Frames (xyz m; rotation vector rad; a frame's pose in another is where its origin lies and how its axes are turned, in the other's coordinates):
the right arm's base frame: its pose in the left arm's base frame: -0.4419 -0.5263 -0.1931 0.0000 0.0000 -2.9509
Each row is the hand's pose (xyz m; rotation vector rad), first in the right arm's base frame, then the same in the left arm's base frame.
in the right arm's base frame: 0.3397 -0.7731 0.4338 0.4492 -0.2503 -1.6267
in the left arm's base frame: -0.9220 0.1684 0.2407 0.2068 0.4720 1.6412
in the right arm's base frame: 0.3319 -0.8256 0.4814 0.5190 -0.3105 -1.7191
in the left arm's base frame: -0.9243 0.2214 0.2883 0.2524 0.5310 1.5266
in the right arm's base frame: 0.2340 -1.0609 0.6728 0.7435 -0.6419 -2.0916
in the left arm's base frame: -0.8727 0.4710 0.4797 0.4851 0.6840 1.0362
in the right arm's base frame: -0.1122 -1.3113 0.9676 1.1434 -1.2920 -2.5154
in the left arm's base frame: -0.5803 0.7825 0.7745 0.8223 0.8809 0.2642
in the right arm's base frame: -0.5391 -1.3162 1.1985 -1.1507 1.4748 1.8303
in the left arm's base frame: -0.1620 0.8682 1.0054 1.1181 1.0583 -0.4321
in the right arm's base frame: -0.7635 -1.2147 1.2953 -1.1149 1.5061 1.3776
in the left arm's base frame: 0.0775 0.8111 1.1022 1.2858 1.1567 -0.8024
